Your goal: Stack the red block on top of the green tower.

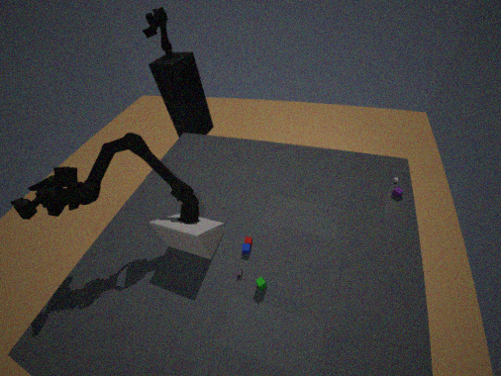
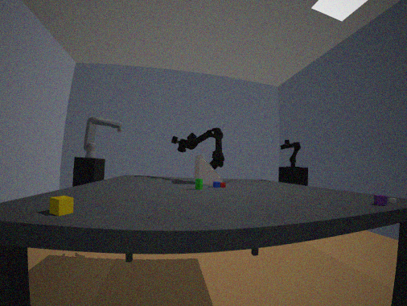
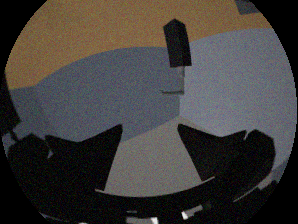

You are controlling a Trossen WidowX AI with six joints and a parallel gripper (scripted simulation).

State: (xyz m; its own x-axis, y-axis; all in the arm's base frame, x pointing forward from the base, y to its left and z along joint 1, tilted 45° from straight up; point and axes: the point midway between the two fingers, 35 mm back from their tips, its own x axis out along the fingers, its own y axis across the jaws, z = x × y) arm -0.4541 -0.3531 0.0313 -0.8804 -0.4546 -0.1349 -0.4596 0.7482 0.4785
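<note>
Now: gripper tip 74 cm short of the red block, 29 cm to the right of it and 32 cm above it. Also, from my gripper tip: blue block 74 cm ahead, 25 cm to the left, 31 cm below; then yellow block 133 cm ahead, 16 cm to the right, 31 cm below; then purple block 125 cm ahead, 72 cm to the left, 31 cm below.
</note>
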